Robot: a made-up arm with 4 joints. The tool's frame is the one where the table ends.
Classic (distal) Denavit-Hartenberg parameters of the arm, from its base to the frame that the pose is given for. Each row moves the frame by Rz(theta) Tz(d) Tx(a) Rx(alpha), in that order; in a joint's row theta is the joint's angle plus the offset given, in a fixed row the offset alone. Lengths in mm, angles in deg.
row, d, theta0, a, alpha
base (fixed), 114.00, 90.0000, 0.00, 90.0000
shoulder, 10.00, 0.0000, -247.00, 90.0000
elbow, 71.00, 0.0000, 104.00, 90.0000
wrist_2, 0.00, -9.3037, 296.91, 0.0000
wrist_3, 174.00, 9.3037, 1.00, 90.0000
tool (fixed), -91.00, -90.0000, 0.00, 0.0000
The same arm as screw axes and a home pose.
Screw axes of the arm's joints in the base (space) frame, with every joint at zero. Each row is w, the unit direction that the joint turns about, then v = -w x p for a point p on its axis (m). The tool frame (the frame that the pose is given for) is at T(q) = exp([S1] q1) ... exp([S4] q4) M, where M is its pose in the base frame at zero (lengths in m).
S1 = (1, 0, 0, 0, 0.114, 0)
S2 = (0, 0, -1, 0.247, 0.01, 0)
S3 = (-1, 0, 0, 0, -0.043, -0.143)
S4 = (-1, 0, 0, 0, -0.091, 0.15)
M: xyz -0.164 0.151 0 (m) rpy 0 0 0 (rad, as in URDF)

